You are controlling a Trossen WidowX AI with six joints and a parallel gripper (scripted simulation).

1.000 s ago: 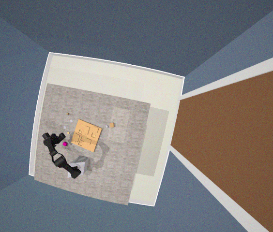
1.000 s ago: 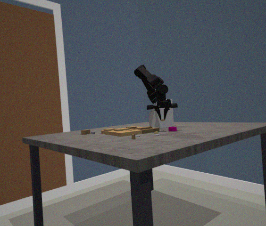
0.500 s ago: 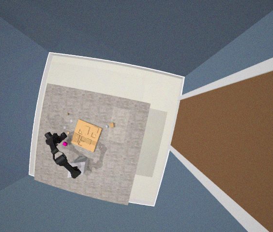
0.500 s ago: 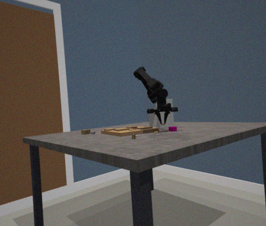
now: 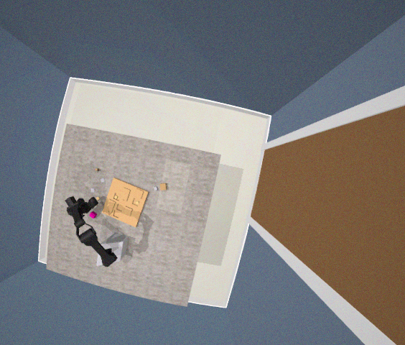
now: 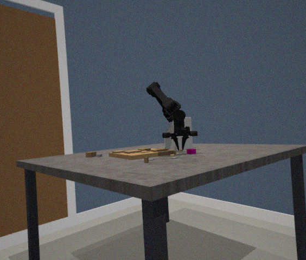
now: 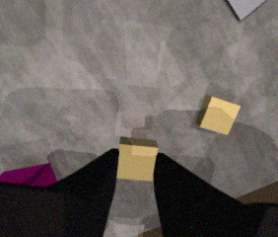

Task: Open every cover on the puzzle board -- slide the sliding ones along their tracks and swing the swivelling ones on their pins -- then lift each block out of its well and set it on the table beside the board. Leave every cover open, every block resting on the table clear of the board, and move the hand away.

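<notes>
Right now the magenta block is 80 mm behind my gripper tip, 20 mm below it and 10 mm to the left of it.
</notes>
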